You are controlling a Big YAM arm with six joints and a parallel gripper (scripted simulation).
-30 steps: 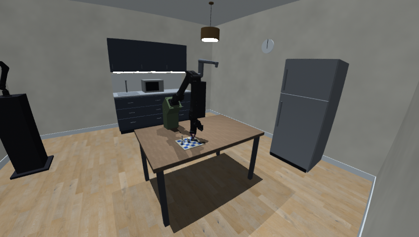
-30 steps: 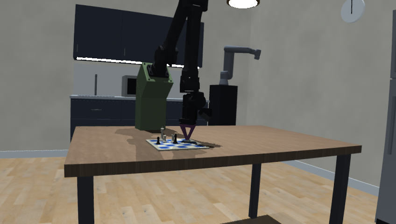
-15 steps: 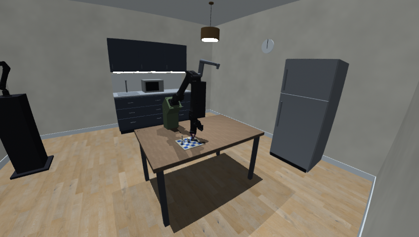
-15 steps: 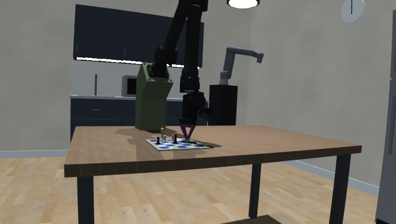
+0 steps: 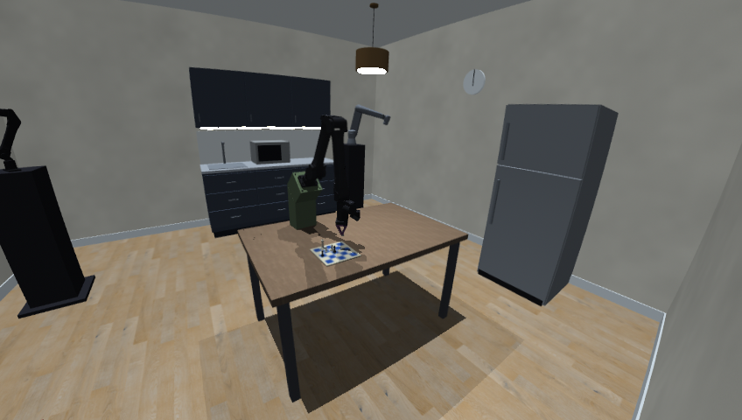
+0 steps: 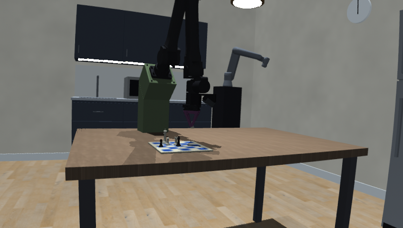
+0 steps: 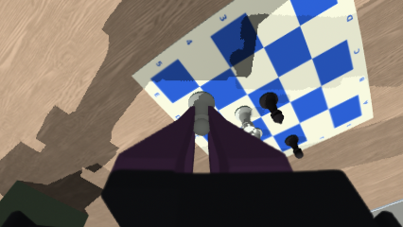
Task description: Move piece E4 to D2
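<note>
Right now my hand is 4 cm short of the chessboard, 7 cm to the left of it and 9 cm above it. Also, from my hand: tall white piece: 4 cm behind, 11 cm to the right, 5 cm below.
</note>
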